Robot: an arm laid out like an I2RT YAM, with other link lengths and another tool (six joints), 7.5 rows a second.
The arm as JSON. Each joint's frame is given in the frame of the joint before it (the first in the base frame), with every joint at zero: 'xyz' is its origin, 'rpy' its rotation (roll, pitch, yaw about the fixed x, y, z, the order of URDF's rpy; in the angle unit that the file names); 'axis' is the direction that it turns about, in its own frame. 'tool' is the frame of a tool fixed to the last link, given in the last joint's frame.
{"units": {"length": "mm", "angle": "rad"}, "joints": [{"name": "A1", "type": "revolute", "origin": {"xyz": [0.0, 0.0, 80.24], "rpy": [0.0, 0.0, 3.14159]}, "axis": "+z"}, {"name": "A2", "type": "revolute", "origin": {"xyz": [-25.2, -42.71, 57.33], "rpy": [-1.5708, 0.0, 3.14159]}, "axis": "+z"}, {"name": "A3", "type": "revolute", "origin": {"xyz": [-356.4, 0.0, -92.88], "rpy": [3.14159, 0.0, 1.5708]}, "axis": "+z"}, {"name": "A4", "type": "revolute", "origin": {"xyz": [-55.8, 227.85, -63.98], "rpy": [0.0, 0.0, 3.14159]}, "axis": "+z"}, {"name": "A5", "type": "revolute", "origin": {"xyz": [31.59, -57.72, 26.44], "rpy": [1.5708, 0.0, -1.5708]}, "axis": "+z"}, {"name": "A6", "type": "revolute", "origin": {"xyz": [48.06, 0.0, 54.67], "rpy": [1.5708, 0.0, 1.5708]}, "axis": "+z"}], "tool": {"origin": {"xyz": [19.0, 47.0, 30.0], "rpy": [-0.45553, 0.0, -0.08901]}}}
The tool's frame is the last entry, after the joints.
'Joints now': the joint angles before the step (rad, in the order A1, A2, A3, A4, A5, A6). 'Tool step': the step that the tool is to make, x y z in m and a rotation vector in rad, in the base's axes. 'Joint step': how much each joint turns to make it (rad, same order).
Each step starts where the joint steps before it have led.
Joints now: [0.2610, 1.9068, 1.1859, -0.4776, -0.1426, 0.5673]
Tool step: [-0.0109, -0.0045, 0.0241, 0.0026, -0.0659, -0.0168]
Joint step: [-0.0015, -0.0867, -0.0094, -0.0118, 0.0193, 0.0084]
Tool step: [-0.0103, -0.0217, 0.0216, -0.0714, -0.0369, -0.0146]
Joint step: [-0.0360, -0.0697, 0.0111, -0.0669, 0.0614, -0.0532]
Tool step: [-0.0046, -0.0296, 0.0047, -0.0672, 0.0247, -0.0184]
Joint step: [-0.0730, -0.0134, 0.0047, -0.0583, 0.0330, -0.0754]
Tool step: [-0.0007, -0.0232, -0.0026, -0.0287, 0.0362, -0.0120]
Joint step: [-0.0675, 0.0123, 0.0016, -0.0303, 0.0013, -0.0606]
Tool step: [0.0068, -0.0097, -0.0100, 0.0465, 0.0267, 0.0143]
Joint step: [-0.0449, 0.0383, 0.0021, 0.0100, -0.0657, -0.0387]
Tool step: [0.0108, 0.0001, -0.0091, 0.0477, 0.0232, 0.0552]
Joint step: [-0.0103, 0.0496, 0.0233, -0.0012, -0.0671, -0.0466]
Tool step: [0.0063, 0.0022, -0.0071, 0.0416, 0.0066, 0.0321]
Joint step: [-0.0027, 0.0285, 0.0061, 0.0131, -0.0504, -0.0207]
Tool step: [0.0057, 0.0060, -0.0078, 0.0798, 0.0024, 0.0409]
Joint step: [-0.0006, 0.0276, -0.0002, 0.0234, -0.0886, -0.0161]
